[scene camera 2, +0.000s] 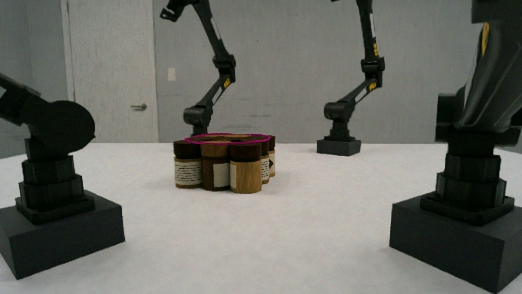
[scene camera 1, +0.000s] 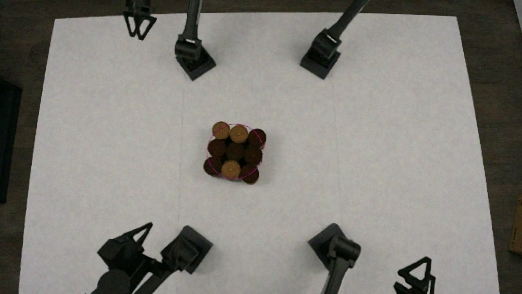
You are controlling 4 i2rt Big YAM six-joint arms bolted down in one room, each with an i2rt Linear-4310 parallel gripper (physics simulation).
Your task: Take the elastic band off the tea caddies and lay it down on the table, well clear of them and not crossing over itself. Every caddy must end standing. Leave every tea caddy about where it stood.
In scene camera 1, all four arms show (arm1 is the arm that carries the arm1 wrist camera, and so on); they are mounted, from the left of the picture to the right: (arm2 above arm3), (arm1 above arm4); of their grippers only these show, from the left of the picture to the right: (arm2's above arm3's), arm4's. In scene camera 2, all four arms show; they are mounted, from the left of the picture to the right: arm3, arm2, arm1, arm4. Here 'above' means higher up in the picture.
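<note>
Several round tea caddies (scene camera 1: pixel 235 151) (scene camera 2: pixel 246 176) stand upright in a tight cluster, some with dark lids, three with light brown lids. The magenta elastic band (scene camera 1: pixel 240 124) (scene camera 2: pixel 250 142) forms a loop at lid height, crossing the tops of the corner lids and following the cluster's edge between them. Arm2's gripper (scene camera 1: pixel 137 37) is open and empty, far up and left of the caddies. Arm3's gripper is at lower left in scene camera 1, one finger showing; its opening is unclear. Arm4's gripper (scene camera 1: pixel 430 267) is open and empty at lower right. Arm1's gripper does not show.
The white table (scene camera 1: pixel 400 150) (scene camera 2: pixel 300 240) carries four dark arm bases around the caddies: arm2's (scene camera 1: pixel 196 67), arm1's (scene camera 1: pixel 320 64) (scene camera 2: pixel 339 147), arm3's (scene camera 1: pixel 200 245) (scene camera 2: pixel 65 240) and arm4's (scene camera 1: pixel 320 242) (scene camera 2: pixel 450 245). A dark object (scene camera 1: pixel 7 140) is beyond the left table edge.
</note>
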